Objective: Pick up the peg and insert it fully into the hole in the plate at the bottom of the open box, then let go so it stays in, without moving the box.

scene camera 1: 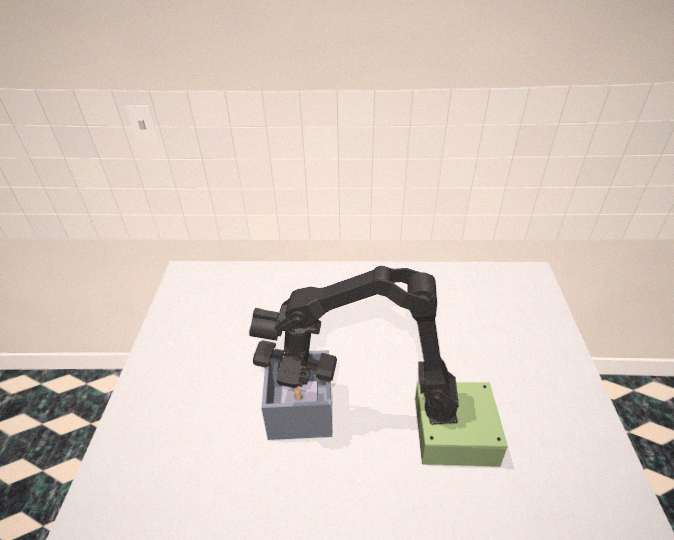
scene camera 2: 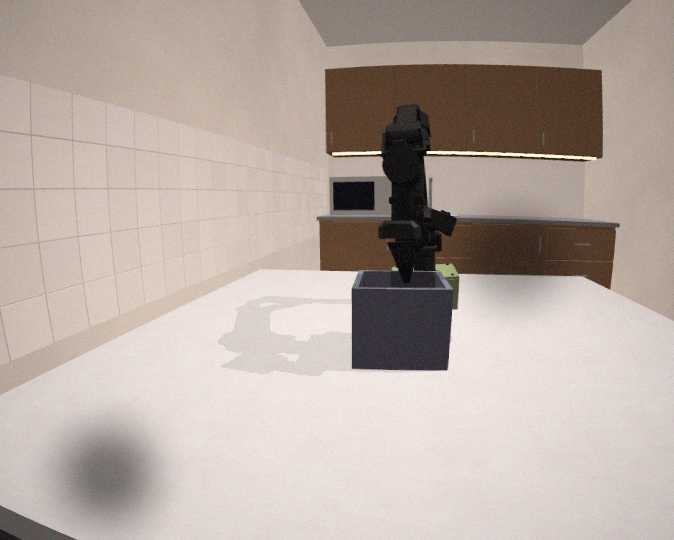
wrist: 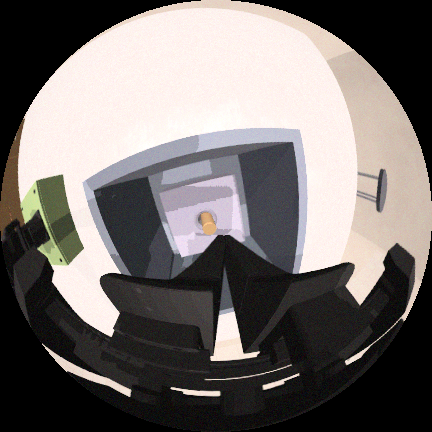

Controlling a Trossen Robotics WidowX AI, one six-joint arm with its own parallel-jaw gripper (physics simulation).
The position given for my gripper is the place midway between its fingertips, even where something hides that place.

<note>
I see my gripper point(scene camera 2: 406, 282), a blue-grey box point(scene camera 2: 395, 326) and a pale plate point(wrist: 217, 194).
The blue-grey box also shows in scene camera 1 point(scene camera 1: 298, 420) and in the wrist view point(wrist: 268, 163). My gripper also shows in scene camera 1 point(scene camera 1: 293, 382) and in the wrist view point(wrist: 222, 240). Scene camera 2 misses the pale plate, which is hidden by the blue-grey box.
</note>
